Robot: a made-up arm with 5 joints. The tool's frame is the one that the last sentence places.
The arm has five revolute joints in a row. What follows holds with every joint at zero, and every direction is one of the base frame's.
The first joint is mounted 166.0 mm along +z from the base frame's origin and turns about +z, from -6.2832 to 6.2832 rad.
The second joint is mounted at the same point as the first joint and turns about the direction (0, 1, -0.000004), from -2.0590 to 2.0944 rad.
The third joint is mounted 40.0 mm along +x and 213.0 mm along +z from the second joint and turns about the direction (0, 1, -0.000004), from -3.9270 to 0.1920 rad.
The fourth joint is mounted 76.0 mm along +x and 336.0 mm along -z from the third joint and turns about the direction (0, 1, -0.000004), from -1.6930 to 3.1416 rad.
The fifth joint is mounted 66.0 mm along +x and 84.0 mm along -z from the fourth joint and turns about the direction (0, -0.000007, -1), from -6.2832 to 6.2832 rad.
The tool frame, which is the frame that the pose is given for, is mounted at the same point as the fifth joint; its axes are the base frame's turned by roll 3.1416, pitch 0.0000 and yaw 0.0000 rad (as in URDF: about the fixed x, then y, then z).
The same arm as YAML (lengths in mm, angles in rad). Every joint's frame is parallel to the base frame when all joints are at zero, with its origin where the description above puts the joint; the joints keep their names.
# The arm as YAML. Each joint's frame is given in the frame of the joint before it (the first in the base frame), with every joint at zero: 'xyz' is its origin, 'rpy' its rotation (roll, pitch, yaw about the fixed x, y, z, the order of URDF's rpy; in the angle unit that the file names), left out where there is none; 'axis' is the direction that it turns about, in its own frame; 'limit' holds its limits. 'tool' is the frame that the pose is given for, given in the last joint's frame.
units:
  length: mm
  angle: rad
joints:
  - name: joint 1
    type: revolute
    origin:
      xyz: [0.0, 0.0, 166.0]
    axis: [0.0, 0.0, 1.0]
    limit:
      lower: -6.2832
      upper: 6.2832
  - name: joint 2
    type: revolute
    origin:
      xyz: [0.0, 0.0, 0.0]
    axis: [0.0, 1.0, 0.0]
    limit:
      lower: -2.059
      upper: 2.0944
  - name: joint 3
    type: revolute
    origin:
      xyz: [40.0, 0.0, 213.0]
    axis: [0.0, 1.0, 0.0]
    limit:
      lower: -3.927
      upper: 0.192
  - name: joint 4
    type: revolute
    origin:
      xyz: [76.0, 0.0, -336.0]
    axis: [0.0, 1.0, 0.0]
    limit:
      lower: -1.693
      upper: 3.1416
  - name: joint 5
    type: revolute
    origin:
      xyz: [66.0, 0.0, -84.0]
    axis: [0.0, 0.0, -1.0]
    limit:
      lower: -6.2832
      upper: 6.2832
tool:
  origin:
    xyz: [0.0, 0.0, 0.0]
    rpy: [-3.1416, 0.0, 0.0]

